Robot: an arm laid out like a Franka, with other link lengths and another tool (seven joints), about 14 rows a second.
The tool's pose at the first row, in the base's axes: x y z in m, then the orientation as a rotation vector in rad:
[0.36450, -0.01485, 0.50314, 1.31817, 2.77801, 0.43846]
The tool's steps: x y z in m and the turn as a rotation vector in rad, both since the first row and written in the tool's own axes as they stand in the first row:
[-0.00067, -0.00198, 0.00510, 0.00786, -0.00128, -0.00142]
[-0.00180, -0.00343, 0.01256, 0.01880, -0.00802, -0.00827]
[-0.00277, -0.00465, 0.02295, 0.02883, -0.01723, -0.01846]
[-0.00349, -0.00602, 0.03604, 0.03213, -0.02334, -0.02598]
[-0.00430, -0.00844, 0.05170, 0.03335, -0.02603, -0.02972]
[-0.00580, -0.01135, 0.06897, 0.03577, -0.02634, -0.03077]
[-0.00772, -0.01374, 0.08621, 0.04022, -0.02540, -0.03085]
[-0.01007, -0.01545, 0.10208, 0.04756, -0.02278, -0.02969]
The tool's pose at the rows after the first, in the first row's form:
[0.36421, -0.01534, 0.49766, 1.31751, 2.78235, 0.42692]
[0.36497, -0.01530, 0.49001, 1.30873, 2.78688, 0.40676]
[0.36624, -0.01431, 0.47963, 1.29452, 2.79047, 0.38577]
[0.36766, -0.01258, 0.46664, 1.28335, 2.79123, 0.37633]
[0.36872, -0.01093, 0.45090, 1.27776, 2.79164, 0.37247]
[0.37011, -0.00972, 0.43341, 1.27664, 2.79328, 0.36895]
[0.37215, -0.00853, 0.41606, 1.27748, 2.79660, 0.36370]
[0.37477, -0.00759, 0.40017, 1.28089, 2.80227, 0.35589]

